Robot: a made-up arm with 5 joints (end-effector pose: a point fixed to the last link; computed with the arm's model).
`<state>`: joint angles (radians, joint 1 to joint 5).
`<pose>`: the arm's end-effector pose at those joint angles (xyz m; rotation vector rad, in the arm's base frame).
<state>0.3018 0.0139 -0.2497 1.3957 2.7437</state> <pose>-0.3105 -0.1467 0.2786 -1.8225 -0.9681 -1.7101</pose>
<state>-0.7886 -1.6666 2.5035 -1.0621 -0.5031</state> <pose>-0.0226 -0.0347 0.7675 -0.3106 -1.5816 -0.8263</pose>
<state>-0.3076 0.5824 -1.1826 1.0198 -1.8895</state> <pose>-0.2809 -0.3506 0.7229 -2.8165 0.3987 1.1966</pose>
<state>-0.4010 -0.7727 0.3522 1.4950 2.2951</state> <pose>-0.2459 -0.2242 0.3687 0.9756 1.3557 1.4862</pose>
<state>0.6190 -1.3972 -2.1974 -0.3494 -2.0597</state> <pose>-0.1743 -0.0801 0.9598 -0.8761 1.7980 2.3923</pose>
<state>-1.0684 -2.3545 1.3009 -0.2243 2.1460</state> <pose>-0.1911 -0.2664 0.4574 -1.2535 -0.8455 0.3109</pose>
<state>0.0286 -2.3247 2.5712 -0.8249 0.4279</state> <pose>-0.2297 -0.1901 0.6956 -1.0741 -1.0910 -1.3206</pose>
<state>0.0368 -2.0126 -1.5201 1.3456 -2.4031</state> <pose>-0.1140 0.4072 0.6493 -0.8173 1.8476 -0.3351</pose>
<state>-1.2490 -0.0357 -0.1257 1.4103 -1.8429</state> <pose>-0.2365 -0.2906 0.6587 2.8896 0.2635 -0.1322</pose>
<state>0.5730 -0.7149 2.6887 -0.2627 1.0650</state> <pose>0.0122 -0.3116 0.6076 -0.4072 -1.2981 -0.0204</pose>
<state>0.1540 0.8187 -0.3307 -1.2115 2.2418</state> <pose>-0.3796 -0.1804 0.3577 1.6456 0.1941 0.7312</pose>
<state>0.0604 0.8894 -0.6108 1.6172 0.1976</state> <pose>-0.1021 -0.3335 0.3773 1.4047 -1.1449 -2.4051</pose>
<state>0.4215 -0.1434 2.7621 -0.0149 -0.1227</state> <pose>0.0877 -0.2304 0.6904 0.1054 -1.1643 -0.6847</pose>
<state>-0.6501 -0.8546 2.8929 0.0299 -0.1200</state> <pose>-0.0149 -0.0167 0.8349 -1.1343 -1.5695 -0.4497</pose>
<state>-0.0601 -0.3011 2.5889 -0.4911 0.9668</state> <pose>0.1402 -0.0961 0.6990 -0.2682 -1.4163 0.8162</pose>
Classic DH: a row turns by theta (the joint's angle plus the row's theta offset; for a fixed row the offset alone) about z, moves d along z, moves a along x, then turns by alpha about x. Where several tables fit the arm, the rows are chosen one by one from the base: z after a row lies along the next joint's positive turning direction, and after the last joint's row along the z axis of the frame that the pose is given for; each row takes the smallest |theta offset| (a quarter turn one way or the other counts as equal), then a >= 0, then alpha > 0; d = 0 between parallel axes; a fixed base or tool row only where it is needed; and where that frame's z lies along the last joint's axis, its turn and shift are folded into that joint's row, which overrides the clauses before.
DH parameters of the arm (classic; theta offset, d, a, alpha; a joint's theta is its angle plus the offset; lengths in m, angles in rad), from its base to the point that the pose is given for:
base (fixed): 1.4688 0.5036 -0.043 1.7633
joint 1: -0.0408 -0.0865 0.02 -1.7709
joint 2: -1.4769 0.0681 -0.0898 1.6114
joint 3: -0.0037 0.0546 -0.074 -1.5708
joint 4: 1.4073 -0.2902 -0.059 1.7198
joint 5: -1.0343 -0.1457 -0.0133 -0.4384
tool (fixed): -0.5639 0.0033 0 0

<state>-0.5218 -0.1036 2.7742 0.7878 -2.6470</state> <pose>0.0772 -0.0389 0.8255 0.7972 -1.2035 -2.5269</pose>
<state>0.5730 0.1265 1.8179 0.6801 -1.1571</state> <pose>0.1259 -0.1408 0.4323 -0.3327 -0.0574 -1.3218</pose>
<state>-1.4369 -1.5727 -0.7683 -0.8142 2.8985</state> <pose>-0.1754 0.0234 0.0804 0.1588 -1.4481 0.5392</pose>
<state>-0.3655 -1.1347 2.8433 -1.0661 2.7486</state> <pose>0.0414 -0.0129 0.8205 1.4943 0.8739 -2.5115</pose>
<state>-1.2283 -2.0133 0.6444 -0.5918 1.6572</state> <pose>-0.0529 -0.2655 0.3111 -0.5187 -1.2167 0.0725</pose>
